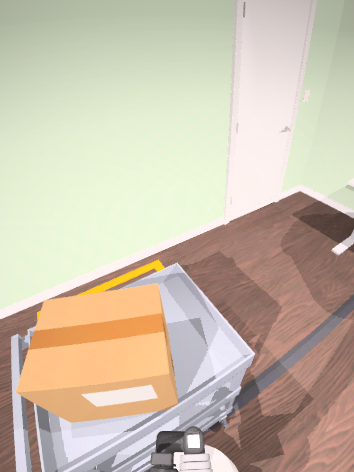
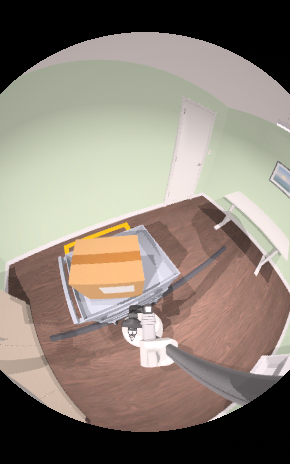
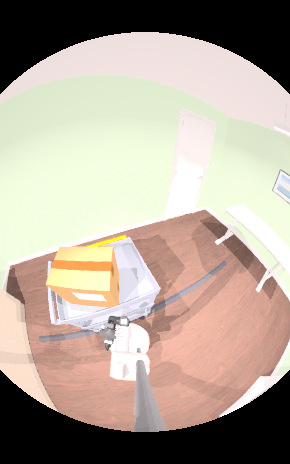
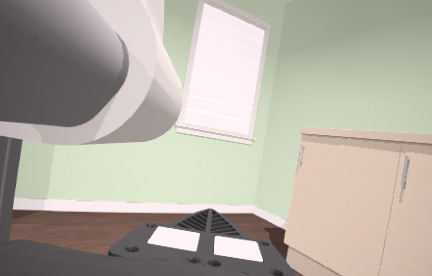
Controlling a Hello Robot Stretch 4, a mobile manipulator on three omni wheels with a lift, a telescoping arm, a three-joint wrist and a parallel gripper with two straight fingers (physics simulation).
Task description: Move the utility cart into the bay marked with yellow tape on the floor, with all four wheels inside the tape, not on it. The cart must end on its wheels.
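Places are measured from the robot's base along level axes (x ahead, y left, z up), in centimetres.
Pixels of known places: gripper, between the fingertips: (image 2: 131,341) (image 3: 106,350) (image 4: 208,227).
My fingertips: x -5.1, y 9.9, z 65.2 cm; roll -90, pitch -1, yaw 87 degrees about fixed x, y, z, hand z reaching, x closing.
Observation:
For each thing: its middle in the pictures, then the offset to it from my fingertips. "spot": a spot on its surface instead. Level surfaces: height alone.
- brown cardboard box, middle of its body: (image 1: 111,357) (image 2: 109,270) (image 3: 87,278) dy +10.8, dx +39.6, dz +25.8 cm
- dark strip, a spot on its surface: (image 3: 199,284) spot: dy -101.6, dx +77.6, dz -67.3 cm
- white table, height of its surface: dz +4.0 cm
The grey utility cart (image 1: 192,350) (image 2: 161,262) (image 3: 136,280) stands upright right in front of my base, turned at an angle, with its handle bar at the left. A brown cardboard box (image 1: 100,350) (image 2: 106,267) (image 3: 85,275) rests on its top tray. The yellow tape (image 1: 125,278) (image 2: 97,236) (image 3: 110,240) shows behind the cart near the wall; the cart and box hide the rest of the bay. The wheels are mostly hidden, so their place relative to the tape cannot be told. My gripper (image 2: 132,337) (image 3: 107,345) (image 4: 208,227) is shut and empty, folded in beside the cart's near side.
A dark strip (image 1: 300,335) (image 2: 200,272) (image 3: 200,285) runs across the floor and passes under the cart. A beige cabinet (image 2: 15,345) (image 4: 345,200) stands at the left. A white table (image 2: 260,215) (image 3: 265,232) is at the right. A white door (image 1: 265,115) is in the back wall.

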